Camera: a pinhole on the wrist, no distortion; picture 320 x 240 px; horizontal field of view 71.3 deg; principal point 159.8 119.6 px. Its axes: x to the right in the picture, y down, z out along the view. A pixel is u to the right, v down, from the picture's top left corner.
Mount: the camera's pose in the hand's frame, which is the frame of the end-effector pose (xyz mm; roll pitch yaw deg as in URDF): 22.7 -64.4 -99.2 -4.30 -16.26 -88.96
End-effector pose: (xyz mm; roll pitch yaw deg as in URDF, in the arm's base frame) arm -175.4 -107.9 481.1 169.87 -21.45 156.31
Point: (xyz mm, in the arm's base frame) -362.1 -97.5 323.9
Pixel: 256 169
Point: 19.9 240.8 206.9
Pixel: 31 34
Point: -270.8 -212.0 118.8
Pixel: 308 32
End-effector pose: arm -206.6 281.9 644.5 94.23 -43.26 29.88
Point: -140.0 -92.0 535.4
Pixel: 174 9
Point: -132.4 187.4 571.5
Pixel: 216 39
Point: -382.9 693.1 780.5
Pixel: behind the camera
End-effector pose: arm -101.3 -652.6 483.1 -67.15 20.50 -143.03
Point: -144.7 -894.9 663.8
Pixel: 288 161
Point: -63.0 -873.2 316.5
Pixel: 33 202
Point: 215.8 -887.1 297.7
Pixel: 19 76
